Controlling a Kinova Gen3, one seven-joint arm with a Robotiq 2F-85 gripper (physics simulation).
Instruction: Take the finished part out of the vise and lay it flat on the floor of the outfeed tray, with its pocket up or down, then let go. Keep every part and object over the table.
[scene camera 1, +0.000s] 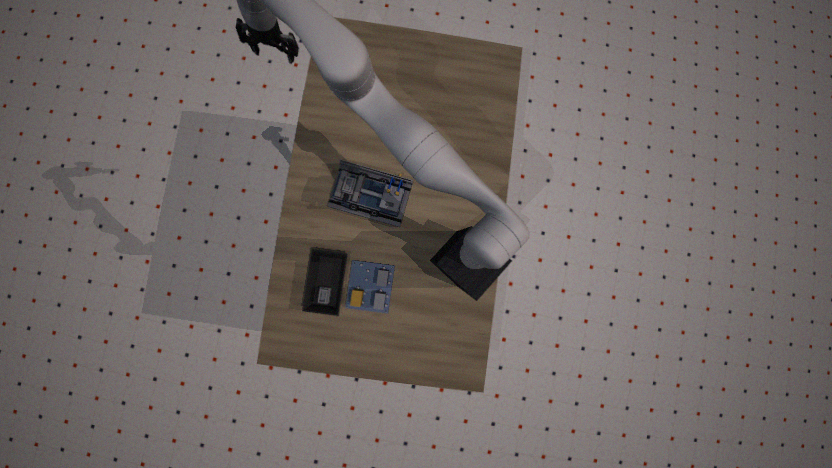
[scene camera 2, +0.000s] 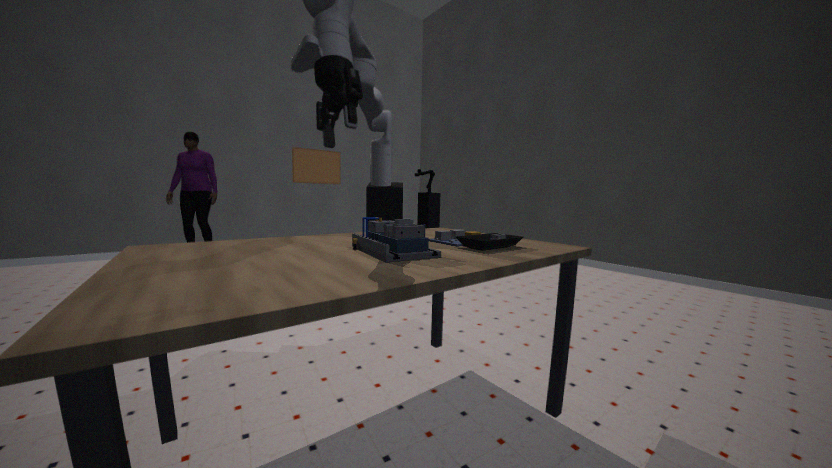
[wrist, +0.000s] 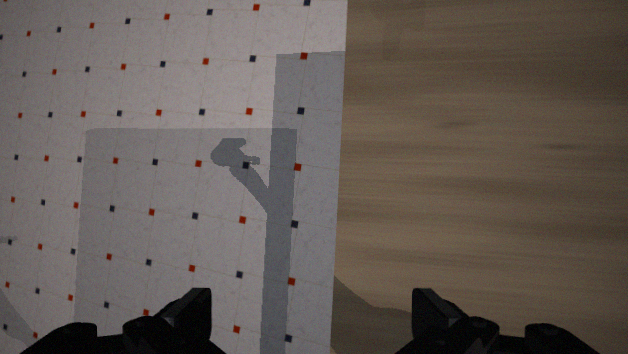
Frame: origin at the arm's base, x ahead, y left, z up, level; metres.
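Seen in the pictures: gripper, fingertip midpoint: (scene camera 1: 274, 56) (scene camera 2: 339, 137) (wrist: 311, 311); arm's base at its link origin: (scene camera 2: 381, 184).
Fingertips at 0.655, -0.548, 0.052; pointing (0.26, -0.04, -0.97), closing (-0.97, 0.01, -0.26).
Observation:
Pixels of each thing's middle, then the offset from my fingertips to it, as dx, dy, dz. Level surfaces: height alone.
- vise at the middle of its body: (scene camera 2: 393, 237) (scene camera 1: 369, 192) -0.280, +0.340, -0.243
- light grey part with a recessed top, body centre: (scene camera 2: 403, 224) (scene camera 1: 349, 185) -0.213, +0.331, -0.195
- small grey pocketed part at the middle of its body: (scene camera 2: 498, 238) (scene camera 1: 324, 295) -0.138, +0.751, -0.263
- yellow block at the middle of its body: (scene camera 1: 357, 297) -0.265, +0.751, -0.266
- wooden table at its surface level: dz -0.292
The vise (scene camera 1: 374, 214) (scene camera 2: 375, 247) stands on the table. A light grey part with a recessed top (scene camera 1: 349, 184) (scene camera 2: 402, 222) sits at the vise's left end in the overhead view; how the jaws hold it is too small to tell. The black outfeed tray (scene camera 1: 327, 268) (scene camera 2: 488, 245) stands apart from the vise, with a small grey pocketed part (scene camera 1: 324, 295) inside near one end. My gripper (scene camera 1: 272, 54) (scene camera 2: 339, 133) (wrist: 311, 311) is open and empty, high up and well away from the vise and tray. In the wrist view, the table's edge runs between its fingers.
A blue board (scene camera 1: 366, 285) with two grey blocks and a yellow block (scene camera 1: 356, 298) lies beside the tray. Blue and yellow pieces (scene camera 1: 395, 186) stand at the vise's right end. The wooden table (scene camera 1: 436, 337) (scene camera 2: 232, 279) (wrist: 475, 200) ends near the vise and tray. The arm's black base (scene camera 1: 475, 285) is opposite.

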